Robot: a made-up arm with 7 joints. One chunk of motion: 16 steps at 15 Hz.
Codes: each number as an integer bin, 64 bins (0 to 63) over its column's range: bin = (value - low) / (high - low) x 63, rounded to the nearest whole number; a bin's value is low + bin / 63 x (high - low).
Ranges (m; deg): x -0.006..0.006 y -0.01..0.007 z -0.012..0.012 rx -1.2..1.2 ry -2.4..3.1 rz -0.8..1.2
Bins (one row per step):
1: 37 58 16 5 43 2
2: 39 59 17 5 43 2
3: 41 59 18 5 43 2
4: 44 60 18 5 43 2
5: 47 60 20 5 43 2
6: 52 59 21 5 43 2
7: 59 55 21 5 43 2
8: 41 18 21 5 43 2
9: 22 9 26 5 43 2
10: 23 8 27 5 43 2
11: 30 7 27 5 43 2
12: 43 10 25 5 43 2
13: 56 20 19 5 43 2
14: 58 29 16 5 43 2
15: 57 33 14 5 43 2
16: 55 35 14 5 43 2
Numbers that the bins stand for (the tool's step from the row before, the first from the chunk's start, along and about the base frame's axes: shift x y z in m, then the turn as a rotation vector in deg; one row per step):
1: 0.00105 0.00565 -0.00590 -1.010 1.354 -0.737
2: 0.00143 0.00592 -0.00552 -1.010 1.354 -0.737
3: 0.00181 0.00592 -0.00514 -1.010 1.354 -0.737
4: 0.00238 0.00619 -0.00514 -1.010 1.354 -0.737
5: 0.00295 0.00619 -0.00438 -1.010 1.354 -0.737
6: 0.00390 0.00592 -0.00400 -1.010 1.354 -0.737
7: 0.00524 0.00484 -0.00400 -1.010 1.354 -0.737
8: 0.00181 -0.00514 -0.00400 -1.010 1.354 -0.737
9: -0.00181 -0.00757 -0.00210 -1.010 1.354 -0.737
10: -0.00162 -0.00784 -0.00171 -1.010 1.354 -0.737
11: -0.00029 -0.00811 -0.00171 -1.010 1.354 -0.737
12: 0.00219 -0.00730 -0.00248 -1.010 1.354 -0.737
13: 0.00467 -0.00460 -0.00476 -1.010 1.354 -0.737
14: 0.00505 -0.00217 -0.00590 -1.010 1.354 -0.737
15: 0.00486 -0.00110 -0.00667 -1.010 1.354 -0.737
16: 0.00448 -0.00056 -0.00667 -1.010 1.354 -0.737

